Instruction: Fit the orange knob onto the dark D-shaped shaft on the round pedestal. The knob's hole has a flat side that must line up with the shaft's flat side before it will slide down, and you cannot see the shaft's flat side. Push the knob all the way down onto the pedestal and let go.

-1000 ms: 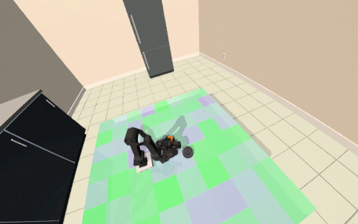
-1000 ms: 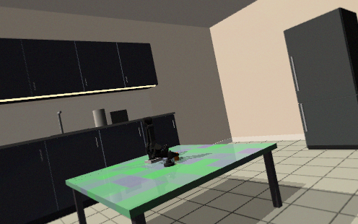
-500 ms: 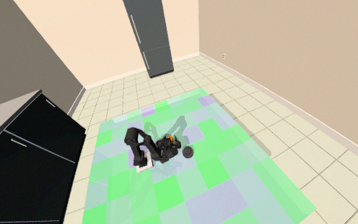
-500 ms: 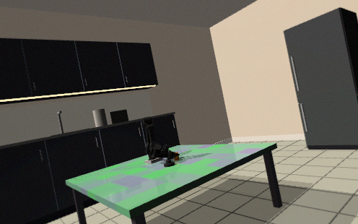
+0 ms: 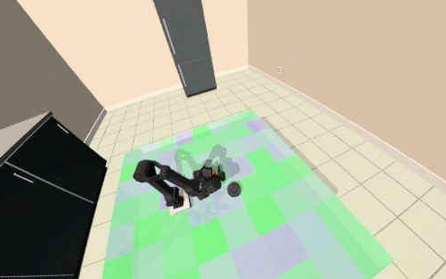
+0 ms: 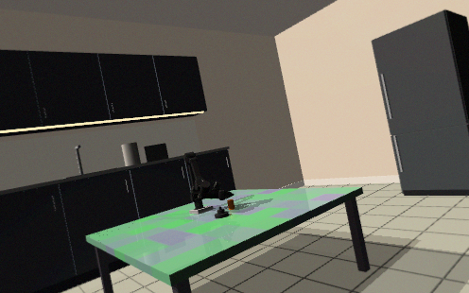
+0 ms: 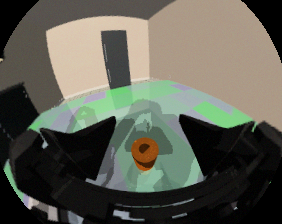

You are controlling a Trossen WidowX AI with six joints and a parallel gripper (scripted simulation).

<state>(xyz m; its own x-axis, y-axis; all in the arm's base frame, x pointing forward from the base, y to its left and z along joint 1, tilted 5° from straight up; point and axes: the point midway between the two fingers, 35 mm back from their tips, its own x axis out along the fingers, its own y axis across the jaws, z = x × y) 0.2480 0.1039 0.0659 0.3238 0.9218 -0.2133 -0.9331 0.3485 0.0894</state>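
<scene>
My gripper tip is now 10 mm past the orange knob, 20 mm to the left of it and 70 mm above it. The rest, counted from my gripper tip: dark round pedestal: 90 mm ahead, 160 mm to the right, 70 mm below.
</scene>
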